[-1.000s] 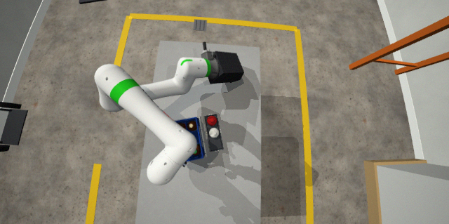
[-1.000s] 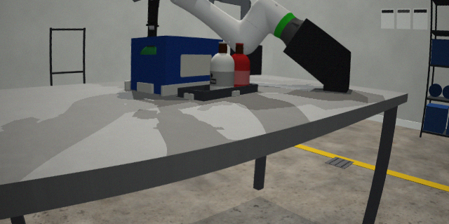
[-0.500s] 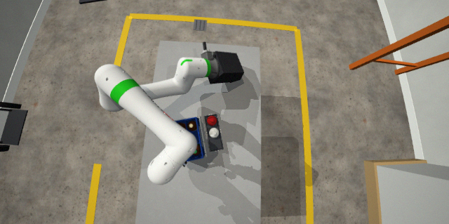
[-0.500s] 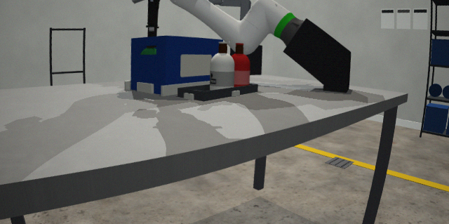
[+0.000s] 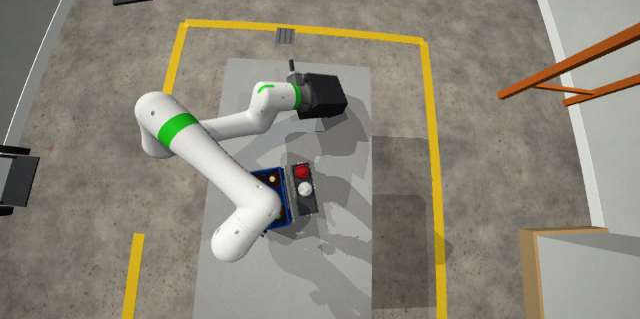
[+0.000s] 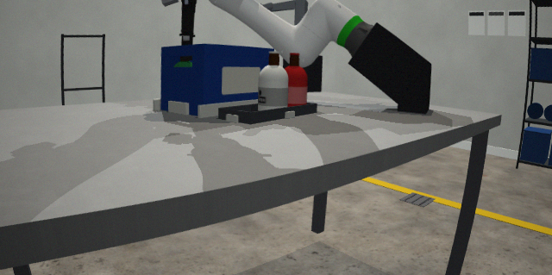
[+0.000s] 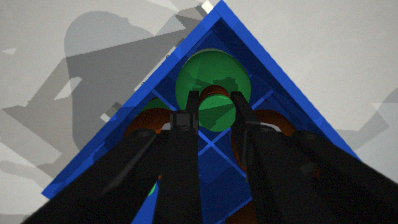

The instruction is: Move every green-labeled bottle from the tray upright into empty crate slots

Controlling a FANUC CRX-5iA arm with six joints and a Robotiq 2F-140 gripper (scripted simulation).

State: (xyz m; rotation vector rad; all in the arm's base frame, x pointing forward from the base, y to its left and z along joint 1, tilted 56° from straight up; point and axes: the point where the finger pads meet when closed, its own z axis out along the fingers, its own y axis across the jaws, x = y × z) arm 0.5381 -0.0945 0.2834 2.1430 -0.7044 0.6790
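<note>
Now: hand 80 mm above the green-labeled bottle. The rest, counted from my hand: blue crate (90 mm below, 90 mm behind, 40 mm to the left); then brown bottle (80 mm below, 80 mm behind); then white bottle (230 mm to the left, 100 mm behind, 90 mm below).
</note>
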